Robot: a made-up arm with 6 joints.
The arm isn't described. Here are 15 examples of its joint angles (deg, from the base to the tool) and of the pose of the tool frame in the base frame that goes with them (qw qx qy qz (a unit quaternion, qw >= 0); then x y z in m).
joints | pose
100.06 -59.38 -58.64 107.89 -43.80 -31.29 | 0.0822 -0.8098 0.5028 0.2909 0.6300 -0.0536 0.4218
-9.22 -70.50 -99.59 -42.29 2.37 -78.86 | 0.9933 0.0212 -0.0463 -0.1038 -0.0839 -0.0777 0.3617
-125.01 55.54 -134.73 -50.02 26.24 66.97 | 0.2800 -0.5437 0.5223 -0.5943 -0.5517 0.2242 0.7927
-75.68 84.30 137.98 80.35 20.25 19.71 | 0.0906 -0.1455 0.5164 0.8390 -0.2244 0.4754 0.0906
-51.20 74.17 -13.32 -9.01 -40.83 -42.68 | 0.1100 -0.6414 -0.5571 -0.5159 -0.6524 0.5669 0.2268
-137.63 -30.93 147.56 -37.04 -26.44 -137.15 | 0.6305 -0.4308 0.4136 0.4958 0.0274 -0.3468 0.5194
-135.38 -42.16 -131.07 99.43 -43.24 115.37 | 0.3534 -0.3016 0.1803 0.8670 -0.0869 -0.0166 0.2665
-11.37 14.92 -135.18 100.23 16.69 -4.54 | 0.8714 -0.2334 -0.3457 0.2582 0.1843 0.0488 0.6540
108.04 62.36 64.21 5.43 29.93 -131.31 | 0.7139 -0.6488 -0.2559 -0.0632 0.0276 -0.6300 0.8668
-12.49 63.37 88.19 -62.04 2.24 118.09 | 0.1031 0.2114 0.5056 0.8301 0.0260 0.4508 -0.0644
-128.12 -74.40 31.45 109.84 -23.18 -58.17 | 0.5092 -0.2130 0.3425 0.7603 -0.0350 0.0347 0.3232
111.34 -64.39 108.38 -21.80 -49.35 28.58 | 0.6719 0.0747 0.7101 -0.1970 -0.0344 -0.5858 0.6107
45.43 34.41 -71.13 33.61 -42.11 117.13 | 0.9531 -0.2849 -0.0928 -0.0422 0.2933 -0.3585 0.4306
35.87 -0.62 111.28 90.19 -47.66 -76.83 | 0.9128 -0.0995 -0.0552 0.3922 0.7383 -0.1721 0.5310
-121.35 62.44 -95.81 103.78 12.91 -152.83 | 0.3717 0.1931 -0.9071 -0.0419 -0.1846 -0.4736 0.4451
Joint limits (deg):
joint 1: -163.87..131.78
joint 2: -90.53..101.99
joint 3: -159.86..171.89
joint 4: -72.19..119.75
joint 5: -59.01..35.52
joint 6: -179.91..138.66
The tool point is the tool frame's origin. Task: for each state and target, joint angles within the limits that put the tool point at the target. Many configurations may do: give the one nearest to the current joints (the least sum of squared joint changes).
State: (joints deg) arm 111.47 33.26 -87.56 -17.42 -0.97 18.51
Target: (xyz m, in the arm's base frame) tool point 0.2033 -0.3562 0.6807
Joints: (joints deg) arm 70.99 57.94 -111.20 6.44 -0.25 47.92
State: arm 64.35 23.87 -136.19 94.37 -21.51 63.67
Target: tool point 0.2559 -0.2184 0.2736
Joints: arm 47.87 12.87 -139.10 94.05 -20.23 59.97
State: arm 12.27 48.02 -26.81 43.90 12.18 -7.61
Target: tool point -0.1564 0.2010 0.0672
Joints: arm -13.35 53.22 -27.98 39.10 9.33 -30.20
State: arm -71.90 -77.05 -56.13 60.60 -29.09 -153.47
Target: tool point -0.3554 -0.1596 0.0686
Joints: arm -81.00 -63.01 -94.39 82.41 -59.01 -151.06
